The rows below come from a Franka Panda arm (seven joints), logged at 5 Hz.
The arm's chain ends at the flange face. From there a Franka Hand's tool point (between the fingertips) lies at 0.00 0.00 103.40 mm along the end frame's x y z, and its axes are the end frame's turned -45 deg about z.
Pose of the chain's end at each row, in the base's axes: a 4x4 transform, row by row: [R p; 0 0 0 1], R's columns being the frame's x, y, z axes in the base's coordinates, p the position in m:
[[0.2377 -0.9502 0.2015 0.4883], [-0.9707 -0.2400 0.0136 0.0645], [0.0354 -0.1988 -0.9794 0.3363], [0 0 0 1]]
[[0.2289 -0.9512 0.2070 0.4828], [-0.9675 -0.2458 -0.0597 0.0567], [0.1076 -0.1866 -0.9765 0.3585], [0 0 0 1]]
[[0.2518 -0.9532 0.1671 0.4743], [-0.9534 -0.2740 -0.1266 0.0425], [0.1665 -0.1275 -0.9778 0.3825], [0 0 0 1]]
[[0.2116 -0.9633 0.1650 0.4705], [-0.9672 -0.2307 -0.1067 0.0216], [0.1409 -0.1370 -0.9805 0.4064], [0 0 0 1]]
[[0.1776 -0.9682 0.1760 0.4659], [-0.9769 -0.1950 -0.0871 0.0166], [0.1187 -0.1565 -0.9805 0.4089], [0 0 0 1]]
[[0.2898 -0.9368 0.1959 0.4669], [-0.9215 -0.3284 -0.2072 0.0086], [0.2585 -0.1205 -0.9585 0.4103], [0 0 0 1]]
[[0.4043 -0.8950 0.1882 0.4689], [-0.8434 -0.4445 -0.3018 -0.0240], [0.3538 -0.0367 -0.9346 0.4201], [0 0 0 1]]
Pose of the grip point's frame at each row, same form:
[[0.8400 -0.5038 0.2015 0.5091], [-0.5167 -0.8561 0.0136 0.0659], [0.1656 -0.1155 -0.9794 0.2350], [0 0 0 1]]
[[0.8345 -0.5107 0.2070 0.5042], [-0.5103 -0.8579 -0.0597 0.0505], [0.2080 -0.0559 -0.9765 0.2575], [0 0 0 1]]
[[0.8521 -0.4960 0.1671 0.4916], [-0.4804 -0.8679 -0.1266 0.0294], [0.2079 0.0276 -0.9778 0.2814], [0 0 0 1]]
[[0.8308 -0.5315 0.1650 0.4876], [-0.5208 -0.8470 -0.1067 0.0106], [0.1965 0.0028 -0.9805 0.3050], [0 0 0 1]]
[[0.8102 -0.5590 0.1760 0.4841], [-0.5529 -0.8287 -0.0871 0.0076], [0.1946 -0.0267 -0.9805 0.3075], [0 0 0 1]]
[[0.8673 -0.4575 0.1959 0.4872], [-0.4194 -0.8838 -0.2072 -0.0128], [0.2680 0.0976 -0.9585 0.3112], [0 0 0 1]]
[[0.9187 -0.3470 0.1882 0.4884], [-0.2821 -0.9107 -0.3018 -0.0552], [0.2761 0.2242 -0.9346 0.3235], [0 0 0 1]]

